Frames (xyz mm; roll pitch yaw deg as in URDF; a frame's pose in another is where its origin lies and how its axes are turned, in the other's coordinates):
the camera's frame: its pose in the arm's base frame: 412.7 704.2 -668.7 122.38 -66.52 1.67
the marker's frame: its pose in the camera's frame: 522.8 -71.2 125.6 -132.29 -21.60 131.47
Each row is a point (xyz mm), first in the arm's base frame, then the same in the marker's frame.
Working: the arm's base frame: its pose in the marker's frame: 786.7 553.4 -310.7 132.69 22.20 -129.10

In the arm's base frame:
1: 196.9 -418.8 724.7
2: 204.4 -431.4 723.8
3: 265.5 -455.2 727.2
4: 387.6 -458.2 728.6
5: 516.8 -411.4 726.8
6: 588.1 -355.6 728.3
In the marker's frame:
1: 669.1 803.2 -1125.0
2: 674.0 794.5 -1135.8
3: 653.6 747.8 -1177.3
4: 583.8 660.4 -1226.3
5: 476.3 576.3 -1242.1
6: 394.9 537.9 -1232.1

